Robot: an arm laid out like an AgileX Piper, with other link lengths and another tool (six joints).
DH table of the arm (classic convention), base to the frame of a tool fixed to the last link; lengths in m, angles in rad. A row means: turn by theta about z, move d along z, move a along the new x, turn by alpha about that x. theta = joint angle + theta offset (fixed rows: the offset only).
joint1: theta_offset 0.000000  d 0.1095  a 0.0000  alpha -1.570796
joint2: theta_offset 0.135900  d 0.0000  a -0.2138  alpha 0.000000
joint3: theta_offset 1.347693  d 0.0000  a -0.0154  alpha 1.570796
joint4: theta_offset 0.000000  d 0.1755  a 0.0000  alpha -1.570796
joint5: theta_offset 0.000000  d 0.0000  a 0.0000  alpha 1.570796
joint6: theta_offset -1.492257  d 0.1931  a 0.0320  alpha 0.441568
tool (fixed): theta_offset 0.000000  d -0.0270  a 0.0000  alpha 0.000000
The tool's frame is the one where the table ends.
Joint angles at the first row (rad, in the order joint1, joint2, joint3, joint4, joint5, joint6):
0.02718 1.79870 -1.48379 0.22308 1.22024 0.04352
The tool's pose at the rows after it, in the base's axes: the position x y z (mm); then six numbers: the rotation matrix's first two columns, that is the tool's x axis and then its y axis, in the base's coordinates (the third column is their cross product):
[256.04 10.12 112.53 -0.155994 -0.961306 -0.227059 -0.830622 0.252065 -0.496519]
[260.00 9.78 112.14 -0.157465 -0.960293 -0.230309 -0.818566 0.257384 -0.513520]
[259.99 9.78 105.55 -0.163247 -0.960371 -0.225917 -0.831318 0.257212 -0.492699]
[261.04 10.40 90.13 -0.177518 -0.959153 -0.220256 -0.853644 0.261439 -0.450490]
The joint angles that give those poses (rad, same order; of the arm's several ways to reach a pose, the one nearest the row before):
0.01467 1.79981 -1.48378 0.22186 1.21551 0.04351
0.01347 1.80194 -1.48376 0.22278 1.19216 0.04352
0.01347 1.82732 -1.48382 0.22278 1.19220 0.04353
0.01348 1.88653 -1.48377 0.22711 1.18184 0.04354

